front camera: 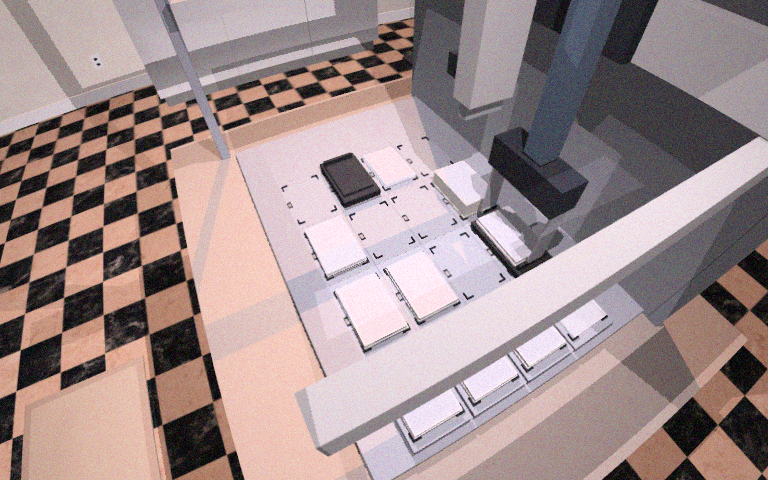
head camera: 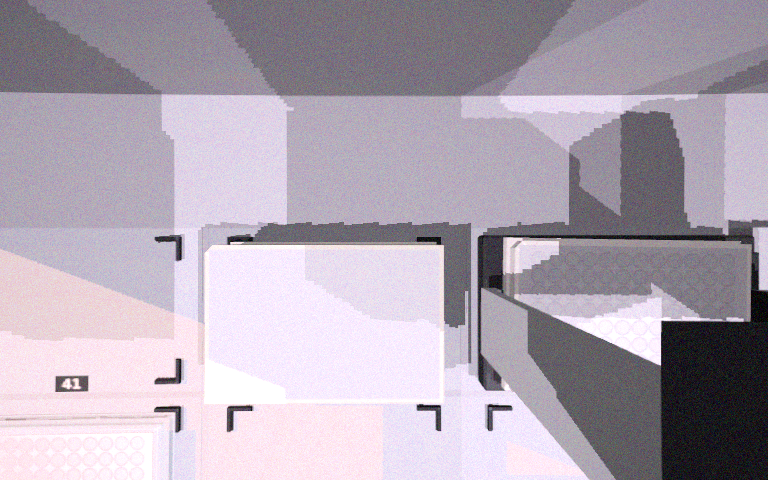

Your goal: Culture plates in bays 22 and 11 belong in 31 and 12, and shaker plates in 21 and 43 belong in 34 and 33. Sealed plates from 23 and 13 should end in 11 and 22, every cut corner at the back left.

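Frame: origin at the robot's base, x left, y down, z back, level; metres.
Where they show: gripper, fingertip midpoint: [front camera: 510, 232] [head camera: 621, 321]; robot's base, origin of the base link: [front camera: 283, 188].
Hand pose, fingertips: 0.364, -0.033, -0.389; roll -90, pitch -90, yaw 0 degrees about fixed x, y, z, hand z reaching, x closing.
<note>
Each offset is from my fingertips to the top centre of the thing, as dx, dy, dz.
My gripper [front camera: 510, 236] is lowered over the black shaker @(+0.002, +0.002, -0.007) [front camera: 499, 255] [head camera: 491, 257] in bay 43. Its jaws stand at the two short ends of the white shaker plate @(+0.002, -0.004, -0.003) [front camera: 501, 233] [head camera: 623, 277], which sits in the shaker. A gap or contact at the ends cannot be made out. The plate's cut corner is at the back left in the head view. The second black shaker @(-0.212, +0.002, +0.329) [front camera: 350, 178] in bay 21 is empty. A plate @(-0.107, +0.019, +0.325) [front camera: 389, 165] sits in bay 31, one @(-0.321, +0.016, +0.161) [front camera: 336, 246] in 12. Sealed plates @(-0.321, +0.019, -0.003) [front camera: 370, 311] @(-0.214, +0.019, -0.003) [front camera: 421, 285] sit in 13 and 23; one @(+0.000, +0.010, -0.167) [front camera: 583, 319] is in 44.
A tall white block @(+0.000, -0.009, +0.161) [front camera: 459, 186] [head camera: 322, 322] stands in bay 42, beside the shaker. White plates @(-0.321, +0.004, -0.167) [front camera: 433, 416] @(-0.214, +0.004, -0.167) [front camera: 489, 379] @(-0.107, +0.004, -0.167) [front camera: 540, 345] sit in the front-right bays. The parked pipetting stage [front camera: 489, 62] hangs behind. A pale beam [front camera: 509, 316] crosses the front view.
</note>
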